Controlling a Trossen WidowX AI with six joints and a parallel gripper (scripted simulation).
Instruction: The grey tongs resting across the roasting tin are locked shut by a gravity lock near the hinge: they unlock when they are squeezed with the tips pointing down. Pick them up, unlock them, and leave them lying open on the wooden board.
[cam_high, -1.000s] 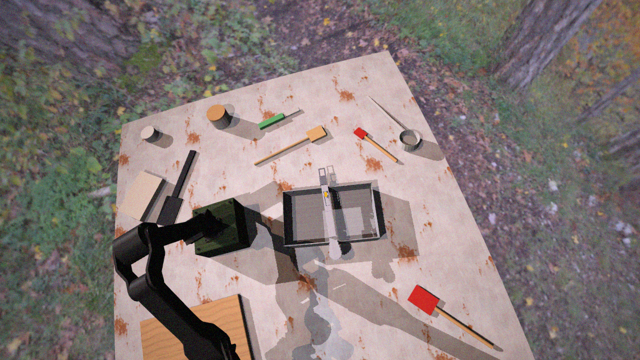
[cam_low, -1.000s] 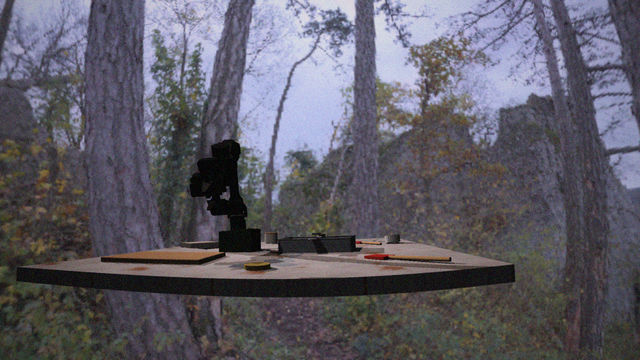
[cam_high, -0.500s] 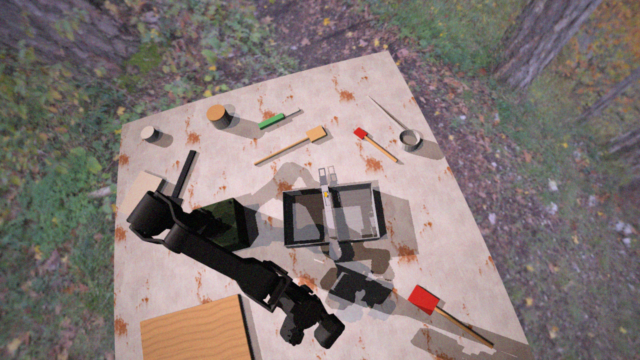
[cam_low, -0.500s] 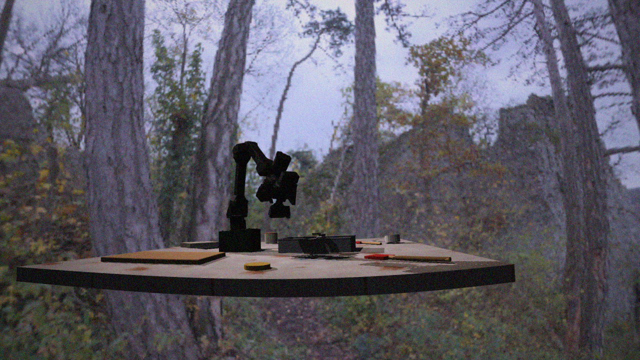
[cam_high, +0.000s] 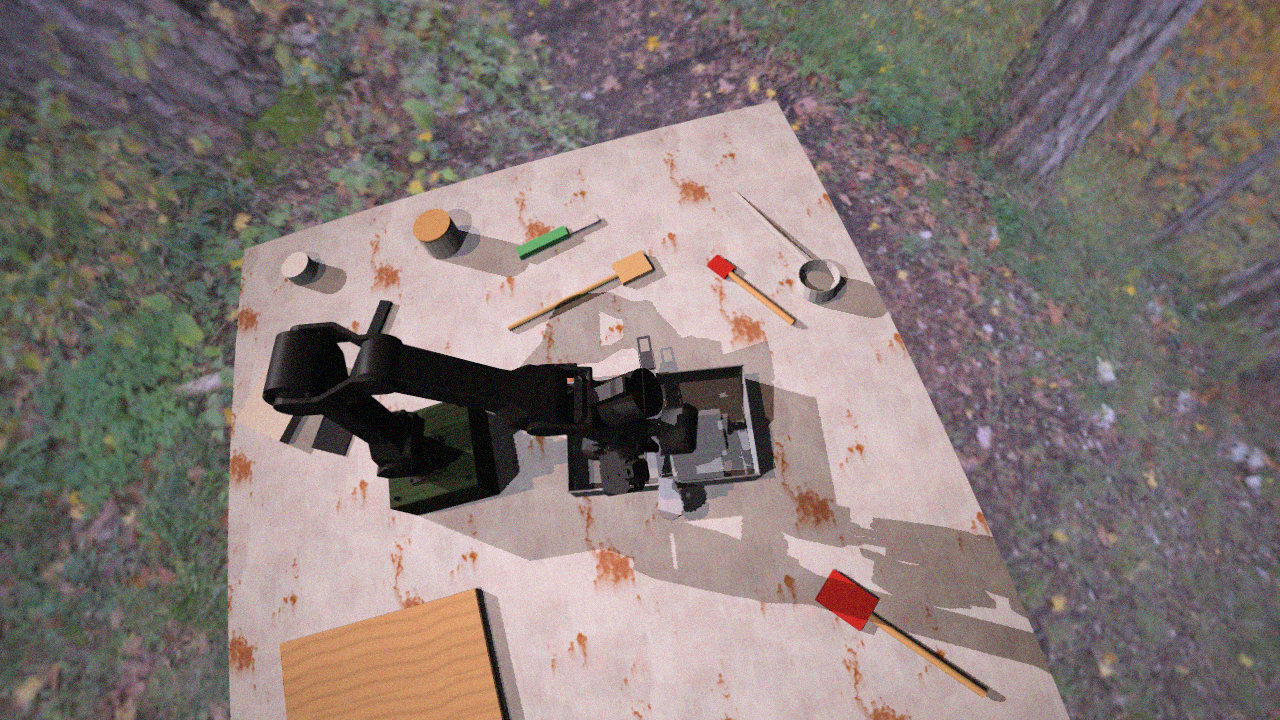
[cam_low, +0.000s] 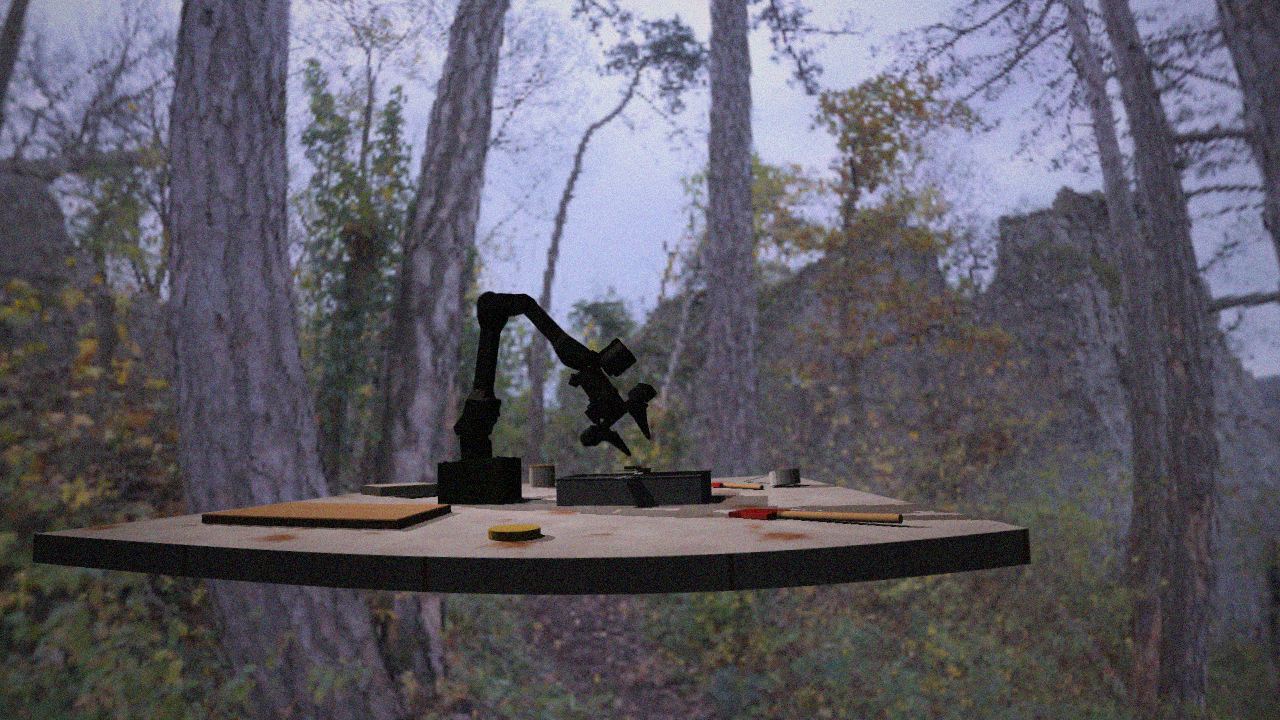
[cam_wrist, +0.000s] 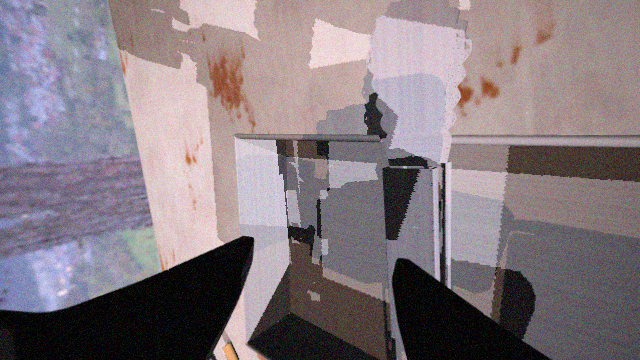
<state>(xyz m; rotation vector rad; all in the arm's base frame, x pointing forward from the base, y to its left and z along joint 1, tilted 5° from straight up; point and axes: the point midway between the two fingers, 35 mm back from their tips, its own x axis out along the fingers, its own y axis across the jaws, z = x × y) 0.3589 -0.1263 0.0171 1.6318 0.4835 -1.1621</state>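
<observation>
Right now the roasting tin is 1 cm behind my gripper tip, 5 cm to the left of it and 9 cm below it. From my gripper tip the other things lie so: yellow disc: 20 cm behind, 39 cm to the right, 11 cm below; wooden board: 56 cm behind, 18 cm to the right, 11 cm below; large red spatula: 20 cm ahead, 36 cm to the right, 11 cm below.
</observation>
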